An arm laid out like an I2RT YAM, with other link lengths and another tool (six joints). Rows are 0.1 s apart.
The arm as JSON. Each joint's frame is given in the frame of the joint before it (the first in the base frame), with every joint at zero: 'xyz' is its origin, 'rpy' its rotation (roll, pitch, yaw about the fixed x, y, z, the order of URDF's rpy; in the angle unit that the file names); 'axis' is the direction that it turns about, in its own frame. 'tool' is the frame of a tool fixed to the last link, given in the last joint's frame.
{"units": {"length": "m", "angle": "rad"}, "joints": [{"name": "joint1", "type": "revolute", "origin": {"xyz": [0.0, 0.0, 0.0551], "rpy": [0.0, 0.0, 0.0]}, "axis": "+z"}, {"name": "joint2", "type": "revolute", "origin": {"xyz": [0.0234, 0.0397, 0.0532], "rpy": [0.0, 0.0, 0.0]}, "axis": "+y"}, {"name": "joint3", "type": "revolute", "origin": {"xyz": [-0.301, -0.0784, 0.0], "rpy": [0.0, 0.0, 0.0]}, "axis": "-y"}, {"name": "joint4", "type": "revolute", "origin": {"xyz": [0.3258, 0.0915, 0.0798], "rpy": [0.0, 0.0, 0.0]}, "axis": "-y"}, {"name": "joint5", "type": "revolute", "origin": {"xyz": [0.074, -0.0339, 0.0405], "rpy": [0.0, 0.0, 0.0]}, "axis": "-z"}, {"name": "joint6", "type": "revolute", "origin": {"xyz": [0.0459, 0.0, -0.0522], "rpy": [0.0, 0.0, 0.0]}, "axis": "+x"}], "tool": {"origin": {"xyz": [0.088, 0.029, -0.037], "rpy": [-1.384, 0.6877, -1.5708]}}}
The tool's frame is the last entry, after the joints.
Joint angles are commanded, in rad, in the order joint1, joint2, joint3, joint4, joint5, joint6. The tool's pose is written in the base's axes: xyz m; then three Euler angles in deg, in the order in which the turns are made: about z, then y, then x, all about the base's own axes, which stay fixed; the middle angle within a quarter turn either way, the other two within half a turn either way. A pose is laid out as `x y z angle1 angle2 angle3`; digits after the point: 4 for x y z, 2 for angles.
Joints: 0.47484, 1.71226, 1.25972, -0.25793, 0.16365, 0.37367
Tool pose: 0.4560 0.2761 0.1699 128.12 56.58 -172.78
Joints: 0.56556, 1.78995, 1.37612, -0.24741, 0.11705, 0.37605
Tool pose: 0.4533 0.3393 0.1861 114.81 56.33 -158.70
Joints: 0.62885, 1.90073, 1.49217, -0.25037, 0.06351, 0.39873
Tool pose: 0.4523 0.3926 0.1808 107.68 52.78 -150.35
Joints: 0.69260, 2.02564, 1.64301, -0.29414, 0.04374, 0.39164
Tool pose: 0.4498 0.4433 0.1727 102.08 49.36 -146.32
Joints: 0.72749, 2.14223, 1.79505, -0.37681, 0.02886, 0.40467
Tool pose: 0.4507 0.4766 0.1615 101.64 45.86 -146.90
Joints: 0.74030, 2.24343, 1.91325, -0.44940, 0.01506, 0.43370
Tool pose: 0.4551 0.4953 0.1435 104.03 42.78 -149.37
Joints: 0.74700, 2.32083, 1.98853, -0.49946, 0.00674, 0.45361
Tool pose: 0.4572 0.5056 0.1221 106.09 40.26 -151.92
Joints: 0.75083, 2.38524, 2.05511, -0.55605, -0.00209, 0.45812
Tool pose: 0.4574 0.5110 0.1035 107.23 37.72 -154.35
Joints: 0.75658, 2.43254, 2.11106, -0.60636, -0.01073, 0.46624
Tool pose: 0.4551 0.5160 0.0920 108.08 35.61 -156.00
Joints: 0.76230, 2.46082, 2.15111, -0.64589, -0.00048, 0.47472
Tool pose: 0.4538 0.5185 0.0866 109.04 34.83 -157.79
